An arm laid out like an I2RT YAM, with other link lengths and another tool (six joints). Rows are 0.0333 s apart.
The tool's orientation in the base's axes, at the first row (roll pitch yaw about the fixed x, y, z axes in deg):
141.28, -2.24, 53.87
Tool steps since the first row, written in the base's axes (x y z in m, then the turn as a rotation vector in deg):
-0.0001, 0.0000, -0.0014, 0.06, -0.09, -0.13
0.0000, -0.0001, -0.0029, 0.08, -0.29, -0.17
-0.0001, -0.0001, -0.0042, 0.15, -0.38, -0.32
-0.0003, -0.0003, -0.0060, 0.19, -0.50, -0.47
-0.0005, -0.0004, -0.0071, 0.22, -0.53, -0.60
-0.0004, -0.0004, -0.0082, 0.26, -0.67, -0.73
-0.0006, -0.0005, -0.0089, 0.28, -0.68, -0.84
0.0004, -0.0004, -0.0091, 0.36, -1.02, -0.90
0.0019, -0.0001, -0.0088, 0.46, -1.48, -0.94
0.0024, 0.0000, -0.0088, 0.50, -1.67, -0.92
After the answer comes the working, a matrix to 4 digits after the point.
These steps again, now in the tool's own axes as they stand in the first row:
-0.0001, -0.0009, 0.0010, -0.04, 0.00, 0.16
-0.0002, -0.0018, 0.0023, -0.19, 0.08, 0.27
-0.0003, -0.0026, 0.0033, -0.23, 0.07, 0.46
-0.0007, -0.0038, 0.0046, -0.31, 0.06, 0.64
-0.0009, -0.0046, 0.0054, -0.32, 0.01, 0.77
-0.0009, -0.0052, 0.0063, -0.42, 0.03, 0.94
-0.0011, -0.0057, 0.0068, -0.42, -0.03, 1.04
-0.0004, -0.0052, 0.0074, -0.65, 0.15, 1.24
0.0007, -0.0043, 0.0079, -0.96, 0.41, 1.48
0.0011, -0.0040, 0.0081, -1.09, 0.53, 1.55

The tool's axes in the first row as the columns of a matrix, in the base's axes (rounded; the answer above uses it unrounded):
0.5892, 0.6157, 0.5232
0.8071, -0.4798, -0.3442
0.0391, 0.6250, -0.7796

